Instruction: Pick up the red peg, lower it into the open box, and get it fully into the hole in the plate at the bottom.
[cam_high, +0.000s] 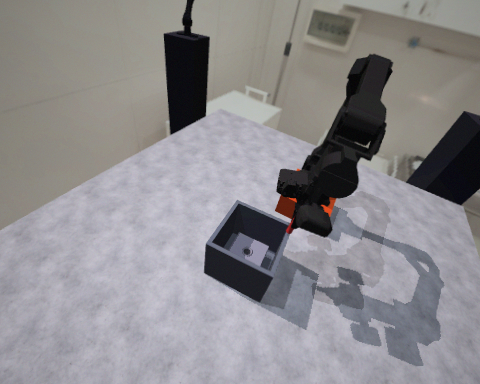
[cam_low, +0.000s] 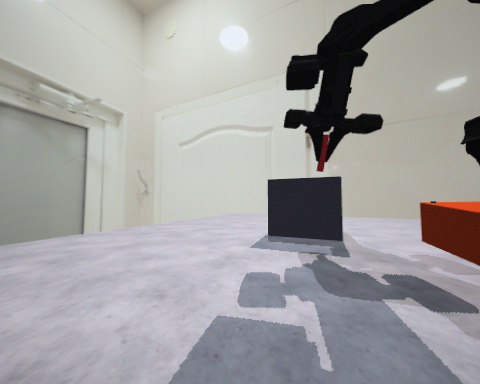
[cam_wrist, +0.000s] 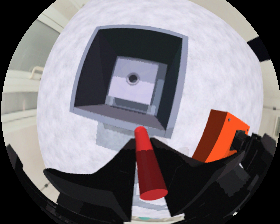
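My gripper tip is now 40 mm short of the grey plate, 80 mm to the left of it and 130 mm above it. Round my gripper tip: red peg: 20 mm above.
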